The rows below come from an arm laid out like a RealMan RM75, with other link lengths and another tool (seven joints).
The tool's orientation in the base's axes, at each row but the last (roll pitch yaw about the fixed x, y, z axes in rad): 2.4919 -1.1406 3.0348; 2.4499 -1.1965 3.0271; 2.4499 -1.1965 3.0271; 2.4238 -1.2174 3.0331; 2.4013 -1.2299 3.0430; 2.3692 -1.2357 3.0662; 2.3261 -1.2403 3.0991; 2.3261 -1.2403 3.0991
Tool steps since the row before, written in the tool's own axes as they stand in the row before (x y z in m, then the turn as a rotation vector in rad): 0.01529 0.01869 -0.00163 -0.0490 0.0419 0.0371; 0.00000 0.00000 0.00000 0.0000 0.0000 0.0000; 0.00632 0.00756 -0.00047 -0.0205 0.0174 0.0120; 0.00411 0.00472 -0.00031 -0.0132 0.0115 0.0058; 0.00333 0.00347 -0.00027 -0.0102 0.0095 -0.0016; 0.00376 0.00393 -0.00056 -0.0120 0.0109 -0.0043; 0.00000 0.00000 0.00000 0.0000 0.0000 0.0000; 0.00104 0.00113 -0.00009 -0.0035 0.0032 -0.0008
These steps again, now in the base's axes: 0.00653 0.01328 0.01915 0.0225 0.0537 -0.0463; 0.00000 0.00000 0.00000 0.0000 0.0000 0.0000; 0.00313 0.00520 0.00778 0.0116 0.0199 -0.0184; 0.00206 0.00315 0.00501 0.0089 0.0116 -0.0113; 0.00151 0.00224 0.00399 0.0111 0.0049 -0.0071; 0.00191 0.00229 0.00458 0.0144 0.0037 -0.0078; 0.00000 0.00000 0.00000 0.0000 0.0000 0.0000; 0.00053 0.00069 0.00127 0.0039 0.0014 -0.0024
